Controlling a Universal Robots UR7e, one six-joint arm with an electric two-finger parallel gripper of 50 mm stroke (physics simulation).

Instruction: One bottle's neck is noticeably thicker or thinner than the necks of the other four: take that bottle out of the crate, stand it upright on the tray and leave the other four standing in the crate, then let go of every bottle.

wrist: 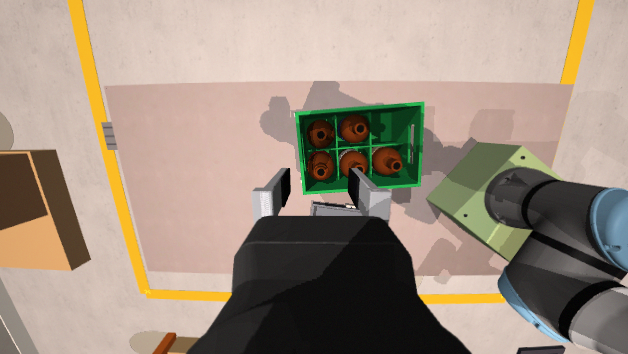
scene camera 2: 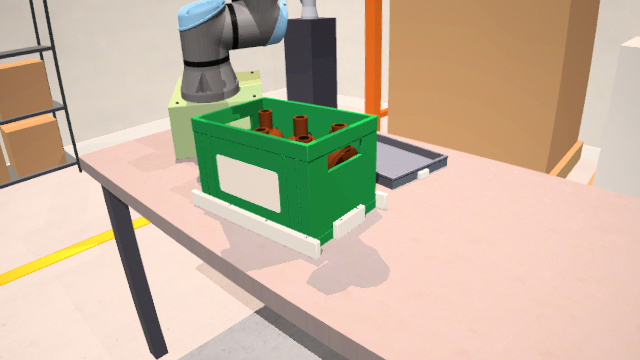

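Pixels of known places: gripper, fingertip midpoint: (wrist: 319, 180); arm's base, origin of the base link: (wrist: 515, 196) (scene camera 2: 210, 92).
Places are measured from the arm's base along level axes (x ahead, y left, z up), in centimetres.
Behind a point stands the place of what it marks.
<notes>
The green crate (scene camera 2: 295, 192) {x 52.0, y -21.4, z -5.1 cm} (wrist: 422, 145) {x 26.9, y -13.6, z 2.7 cm} stands upright on the table. In the wrist view it holds five brown bottles: two in the upper row (wrist: 320, 134) {x 49.4, y -16.5, z 1.5 cm} (wrist: 355, 128) {x 41.6, y -17.6, z 1.5 cm} and three in the lower row (wrist: 320, 166) {x 49.5, y -9.2, z 1.3 cm} (wrist: 354, 159) {x 40.9, y -10.1, z -2.3 cm} (wrist: 385, 160) {x 33.2, y -9.7, z -2.1 cm}. The upper right compartment is empty. Several necks show above or near the crate's rim in the scene view. I cannot tell which neck differs in thickness. The grey tray (scene camera 2: 407, 156) {x 45.4, y 22.6, z -14.2 cm} (wrist: 332, 210) {x 45.6, y 8.8, z -14.2 cm} lies beside the crate, partly hidden in both views. My gripper (wrist: 319, 180) {x 49.9, y -13.2, z 29.2 cm} is open and empty, high above the table; it does not show in the scene view.
White strips (scene camera 2: 255, 222) {x 43.6, y -23.0, z -12.6 cm} (scene camera 2: 349, 221) {x 55.4, y -12.7, z -12.7 cm} lie along the crate's base. The arm's green pedestal (scene camera 2: 182, 132) {x 1.7, y -10.7, z -7.9 cm} (wrist: 450, 192) {x 11.2, y 1.3, z -8.2 cm} stands by the crate's far end. A dark column (scene camera 2: 310, 60), an orange post (scene camera 2: 373, 65) and a large cardboard box (scene camera 2: 470, 75) stand behind the table.
</notes>
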